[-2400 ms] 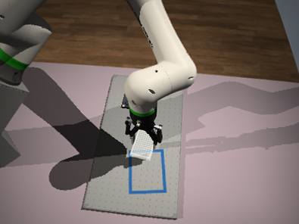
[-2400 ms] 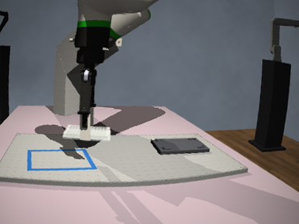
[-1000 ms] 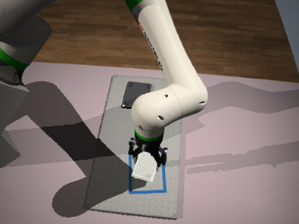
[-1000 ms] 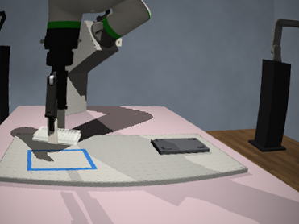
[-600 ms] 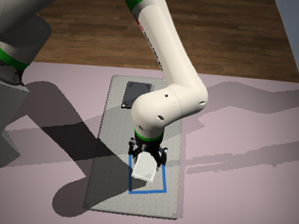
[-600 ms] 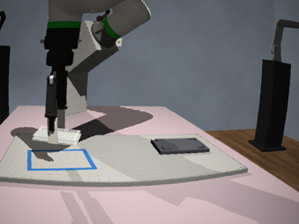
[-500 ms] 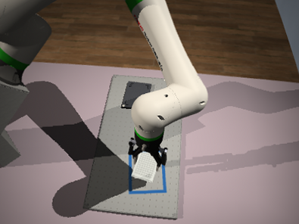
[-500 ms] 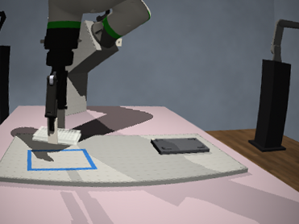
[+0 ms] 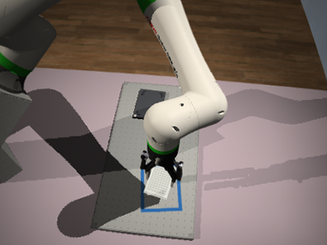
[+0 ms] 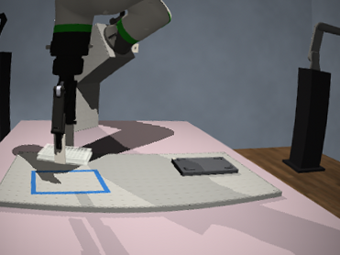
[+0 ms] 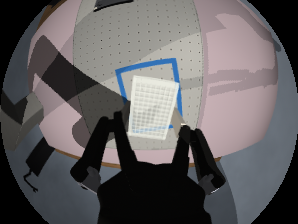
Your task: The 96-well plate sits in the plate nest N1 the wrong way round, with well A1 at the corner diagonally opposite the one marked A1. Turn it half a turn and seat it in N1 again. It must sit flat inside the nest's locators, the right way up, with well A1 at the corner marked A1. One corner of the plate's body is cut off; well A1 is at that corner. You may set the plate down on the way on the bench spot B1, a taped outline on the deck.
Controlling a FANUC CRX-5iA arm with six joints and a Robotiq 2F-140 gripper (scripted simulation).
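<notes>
The white 96-well plate is 20 mm below my hand. Round my hand: dark plate nest N1: 140 mm behind, 370 mm to the left, 80 mm below.
</notes>
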